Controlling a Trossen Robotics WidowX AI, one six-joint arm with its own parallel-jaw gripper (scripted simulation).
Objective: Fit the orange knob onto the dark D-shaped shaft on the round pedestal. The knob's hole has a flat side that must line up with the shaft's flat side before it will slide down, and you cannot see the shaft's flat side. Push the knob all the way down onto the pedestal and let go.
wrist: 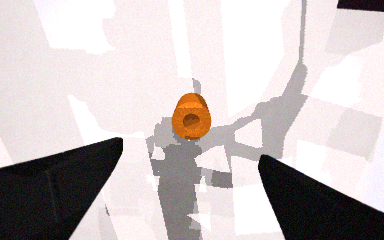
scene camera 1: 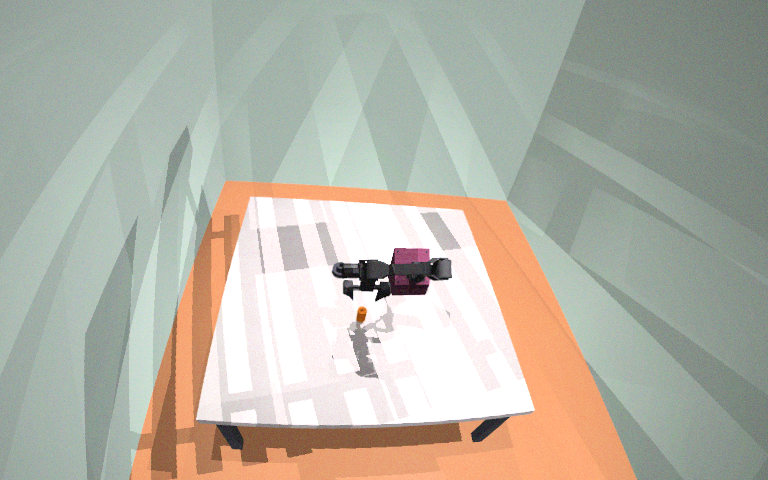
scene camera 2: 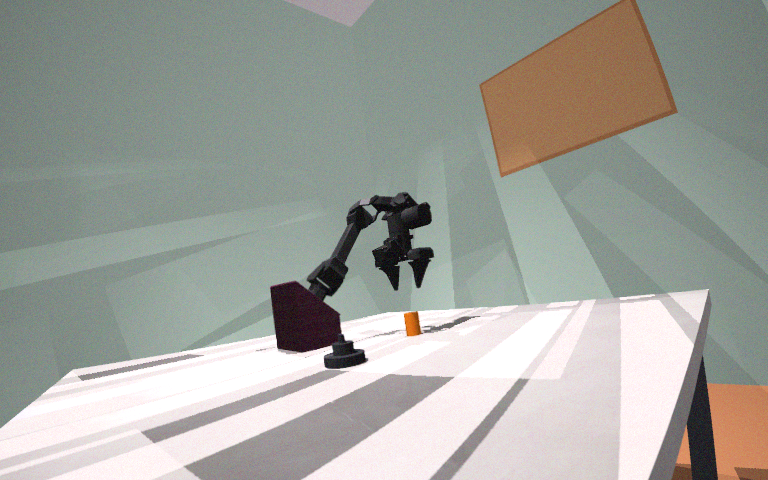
Path:
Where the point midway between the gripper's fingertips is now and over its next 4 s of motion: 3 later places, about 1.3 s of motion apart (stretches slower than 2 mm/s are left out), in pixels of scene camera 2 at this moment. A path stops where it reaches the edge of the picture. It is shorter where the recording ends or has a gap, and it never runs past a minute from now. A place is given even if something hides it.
My gripper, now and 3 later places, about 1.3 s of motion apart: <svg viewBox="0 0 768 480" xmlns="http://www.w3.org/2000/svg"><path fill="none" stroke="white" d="M406 289L411 315L412 327L404 282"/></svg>

